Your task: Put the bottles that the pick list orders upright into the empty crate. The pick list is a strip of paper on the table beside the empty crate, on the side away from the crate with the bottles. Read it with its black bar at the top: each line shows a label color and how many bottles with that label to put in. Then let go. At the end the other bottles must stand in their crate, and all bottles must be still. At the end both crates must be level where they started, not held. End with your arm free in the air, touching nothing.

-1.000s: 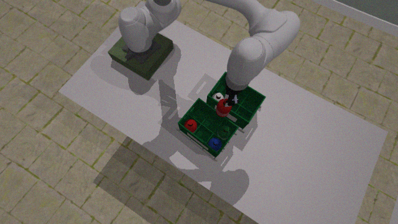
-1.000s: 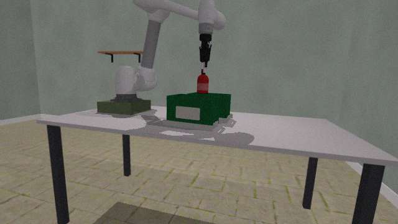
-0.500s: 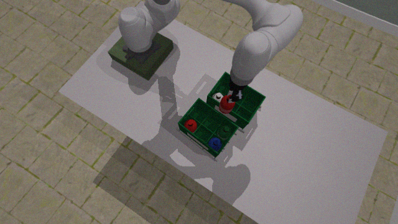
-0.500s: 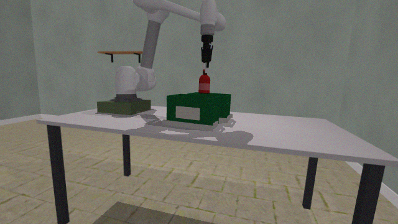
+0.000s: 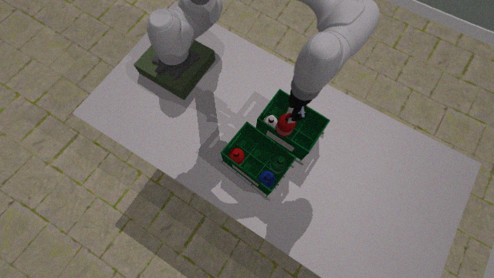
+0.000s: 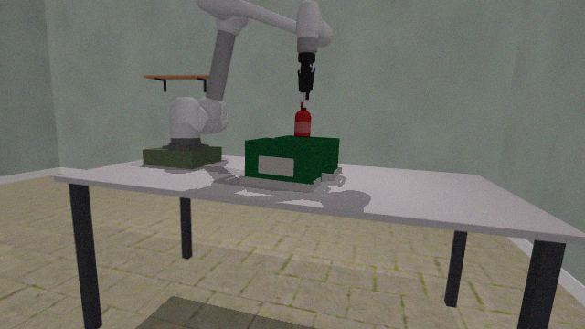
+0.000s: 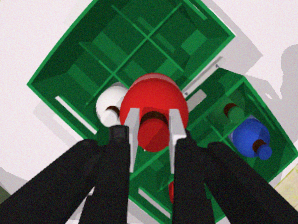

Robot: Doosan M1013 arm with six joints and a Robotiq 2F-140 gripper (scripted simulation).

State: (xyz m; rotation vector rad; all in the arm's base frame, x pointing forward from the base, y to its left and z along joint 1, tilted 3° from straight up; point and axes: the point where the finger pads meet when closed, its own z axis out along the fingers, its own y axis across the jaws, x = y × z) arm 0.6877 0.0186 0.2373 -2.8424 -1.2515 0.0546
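My hand is 80 mm past the white-capped bottle, 20 mm to the right of it and 260 mm above it. From my hand the other things lie so: green-capped bottle (70 mm ahead, 110 mm to the right, 260 mm below); pick list (20 mm ahead, 220 mm to the left, 350 mm below); blue bottle (70 mm ahead, 200 mm to the right, 260 mm below).
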